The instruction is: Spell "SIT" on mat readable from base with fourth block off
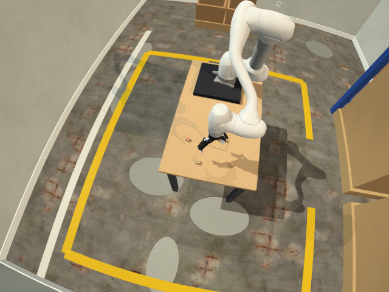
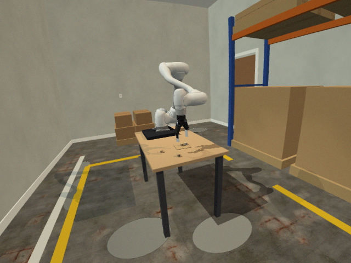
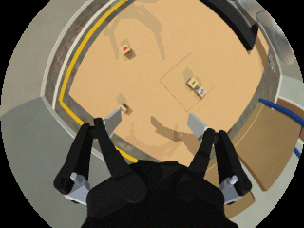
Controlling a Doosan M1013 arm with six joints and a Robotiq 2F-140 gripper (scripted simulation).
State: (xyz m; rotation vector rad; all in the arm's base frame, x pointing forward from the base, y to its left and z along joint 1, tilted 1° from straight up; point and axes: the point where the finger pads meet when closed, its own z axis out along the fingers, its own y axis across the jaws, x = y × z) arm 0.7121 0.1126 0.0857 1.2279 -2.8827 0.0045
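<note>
Now: the tan block 110 mm below my hand, 90 mm ahead of it and 60 mm to the right of it. The rest, counted from my hand: tan mat: 130 mm below, 130 mm behind, 20 mm to the left.
</note>
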